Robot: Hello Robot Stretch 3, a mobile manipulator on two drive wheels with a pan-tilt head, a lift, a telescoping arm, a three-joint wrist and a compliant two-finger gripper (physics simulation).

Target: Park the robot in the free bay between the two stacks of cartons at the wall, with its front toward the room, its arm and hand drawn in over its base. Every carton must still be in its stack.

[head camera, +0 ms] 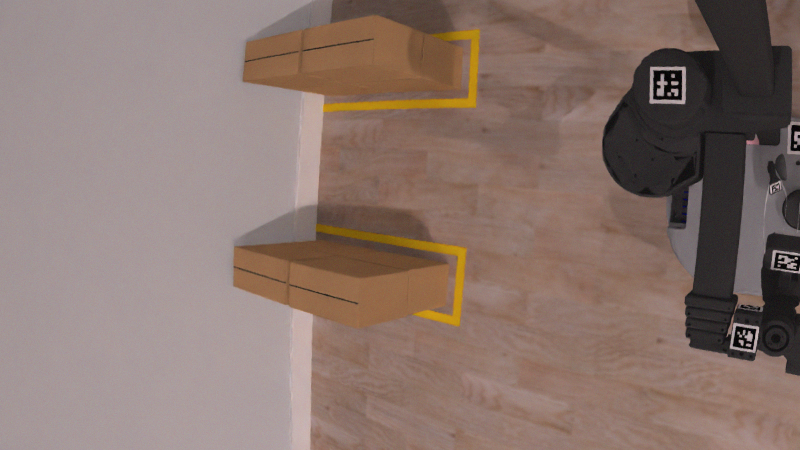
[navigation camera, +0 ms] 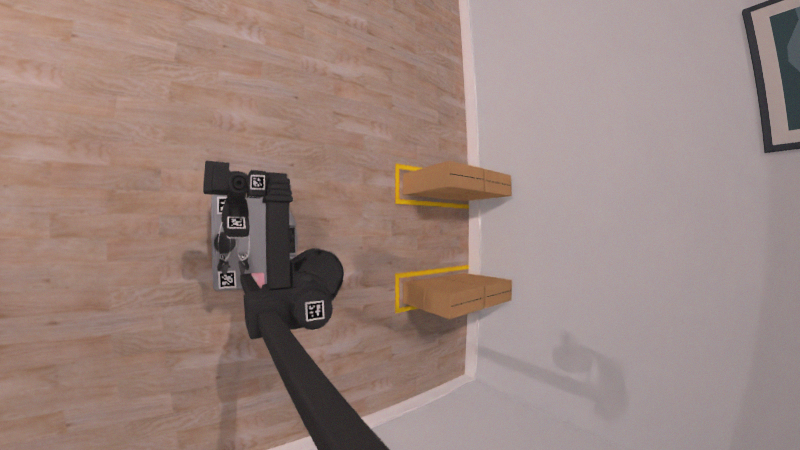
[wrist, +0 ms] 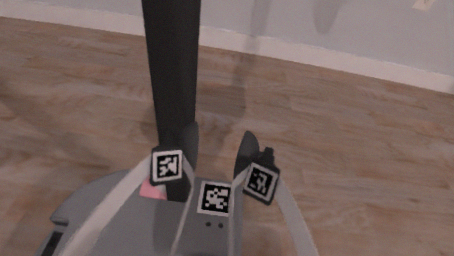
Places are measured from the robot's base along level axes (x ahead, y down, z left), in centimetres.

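Pixels of known places: gripper, between the fingertips: (head camera: 797, 157) (navigation camera: 233, 273); robot's base, origin of its link: (head camera: 797, 209) (navigation camera: 225, 240).
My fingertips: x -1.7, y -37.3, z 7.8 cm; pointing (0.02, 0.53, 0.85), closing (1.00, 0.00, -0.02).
Ahead of a thing's pixels: the offset from my fingertips to its middle. "pt": to the spot under its first point.
Two upright stacks of brown cartons stand at the wall: one (head camera: 346, 58) (navigation camera: 436, 293) and the other (head camera: 391, 291) (navigation camera: 430, 181). The free bay (head camera: 386, 167) (navigation camera: 430, 237) is the floor between them. My grey base (head camera: 682, 257) (navigation camera: 257, 223) (wrist: 135, 225) is outside the bay, roughly in line with it, its rear toward the wall and its front toward the room. The arm (head camera: 721, 218) (navigation camera: 276, 240) is drawn in; its wrist end sticks out past the base's side. My gripper (navigation camera: 233, 264) (wrist: 218, 143) is folded back over the base, open and empty.
Yellow floor outlines @[pt dx -82.3, dy +37.2, dz +22.1 cm] (head camera: 473, 72) @[pt dx -82.5, dy +37.1, dz -36.1 cm] (head camera: 460, 285) (navigation camera: 397, 184) (navigation camera: 397, 291) surround the stacks. The wall (head camera: 139, 167) (navigation camera: 615, 139) (wrist: 370, 25) is behind them. A side wall (navigation camera: 447, 428) meets it at a corner beside one stack. A framed picture (navigation camera: 756, 83) hangs high.
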